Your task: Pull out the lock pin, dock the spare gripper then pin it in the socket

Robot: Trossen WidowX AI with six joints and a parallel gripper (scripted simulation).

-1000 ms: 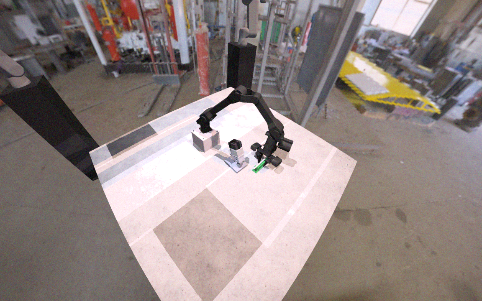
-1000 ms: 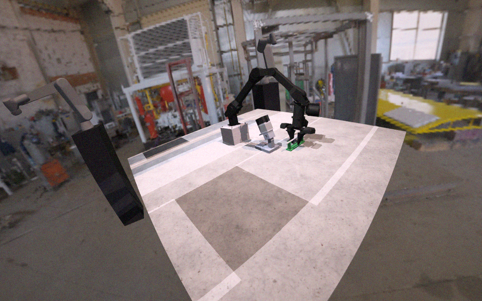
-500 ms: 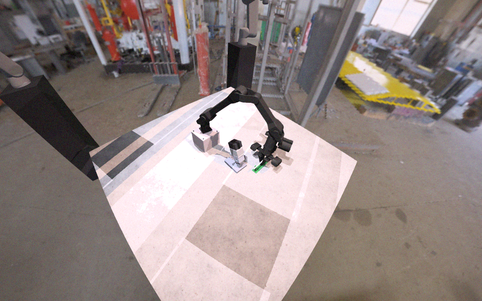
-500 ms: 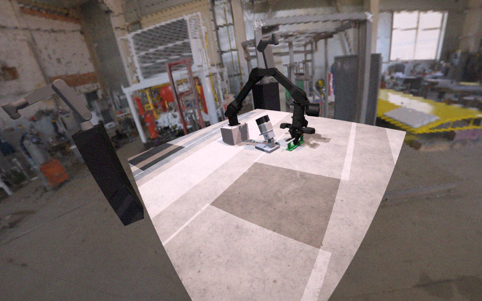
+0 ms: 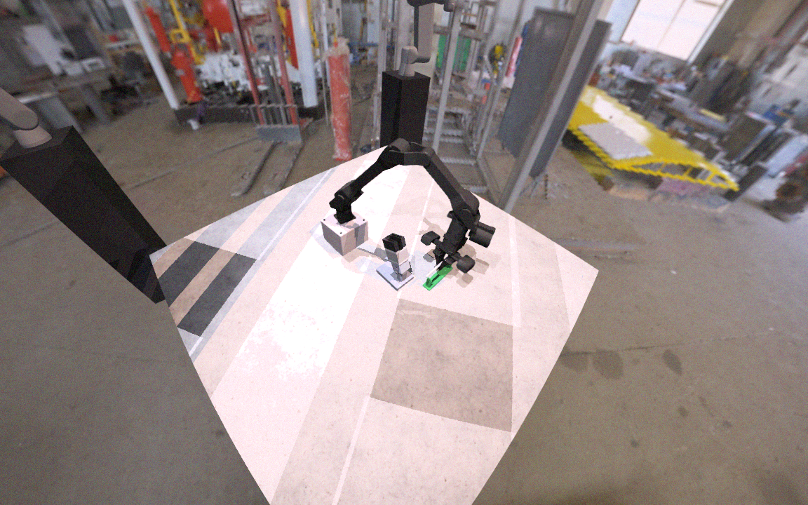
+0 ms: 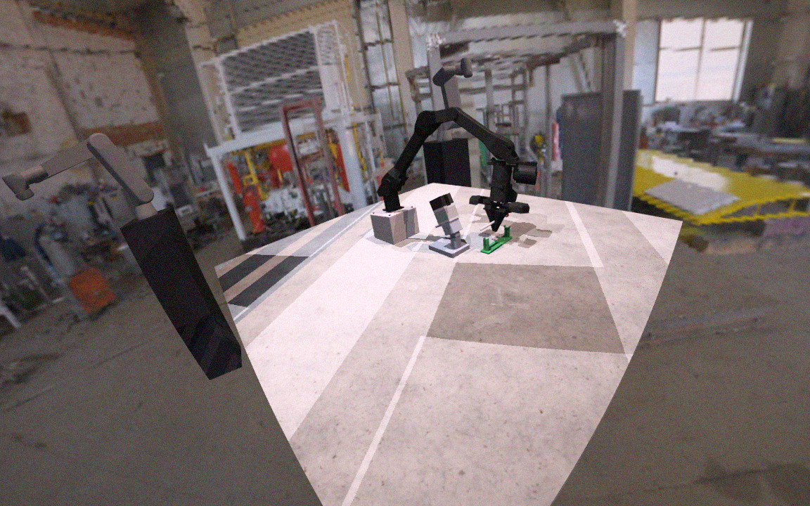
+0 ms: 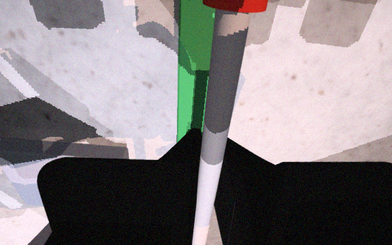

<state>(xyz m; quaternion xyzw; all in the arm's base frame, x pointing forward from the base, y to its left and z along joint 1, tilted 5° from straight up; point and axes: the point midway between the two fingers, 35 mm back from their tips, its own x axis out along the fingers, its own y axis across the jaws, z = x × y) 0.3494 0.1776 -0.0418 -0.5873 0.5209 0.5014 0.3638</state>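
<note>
My gripper tip is 10 mm to the right of the green stand and 30 mm above it. Round my gripper tip: spare gripper (90 mm behind, 120 mm to the right, 70 mm above); socket (80 mm behind, 110 mm to the right).
</note>
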